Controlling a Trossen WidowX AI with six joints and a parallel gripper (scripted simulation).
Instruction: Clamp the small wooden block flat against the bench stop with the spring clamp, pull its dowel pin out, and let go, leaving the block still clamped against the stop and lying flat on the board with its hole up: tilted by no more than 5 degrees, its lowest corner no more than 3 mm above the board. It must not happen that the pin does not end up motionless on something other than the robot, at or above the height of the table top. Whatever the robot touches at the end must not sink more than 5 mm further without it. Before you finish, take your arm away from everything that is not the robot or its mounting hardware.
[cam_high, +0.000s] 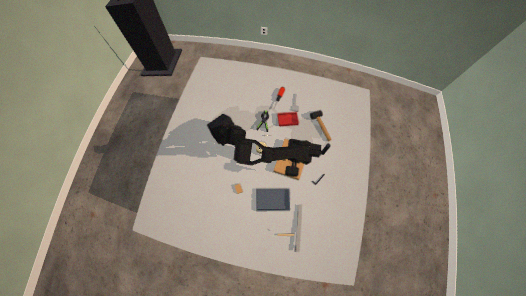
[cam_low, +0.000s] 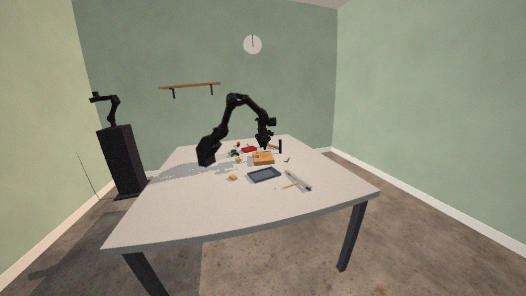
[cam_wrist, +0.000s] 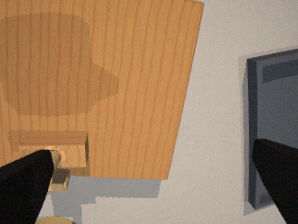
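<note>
The dowel pin is 9 cm below my hand, 6 cm to the left of it and 3 cm behind it. Also, from my hand: small wooden block 11 cm below, 6 cm to the left, 3 cm behind; then bench stop 10 cm below, 7 cm to the left, 5 cm behind; then wooden board 13 cm below, 6 cm to the left, 2 cm ahead.
</note>
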